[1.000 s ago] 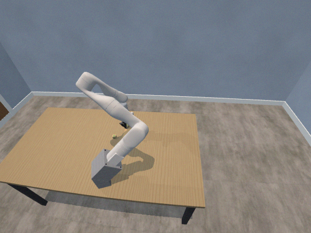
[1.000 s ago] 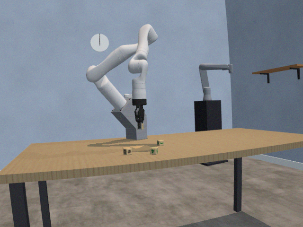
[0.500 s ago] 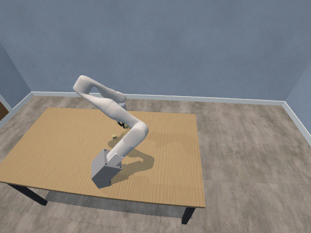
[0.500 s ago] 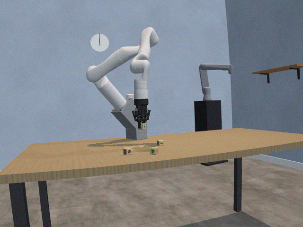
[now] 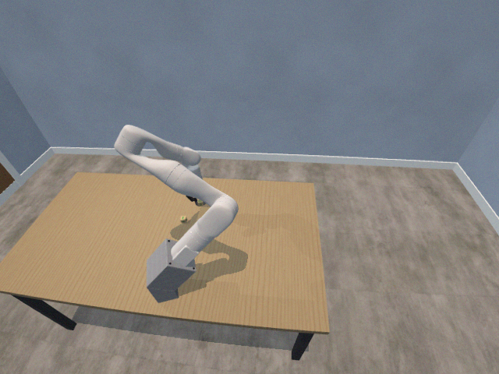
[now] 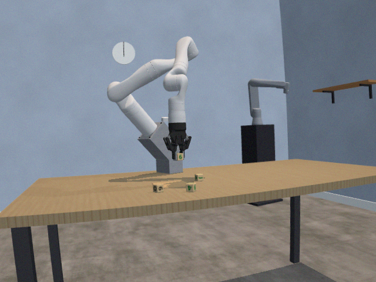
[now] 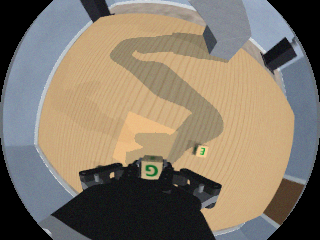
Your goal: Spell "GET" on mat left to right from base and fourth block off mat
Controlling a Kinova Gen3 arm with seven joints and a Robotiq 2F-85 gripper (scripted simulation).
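Right now the mat is 1 cm behind my hand, 4 cm to the right of it and 12 cm below it. Round my hand: T block 11 cm ahead, 14 cm to the right, 11 cm below; G block right at my hand.
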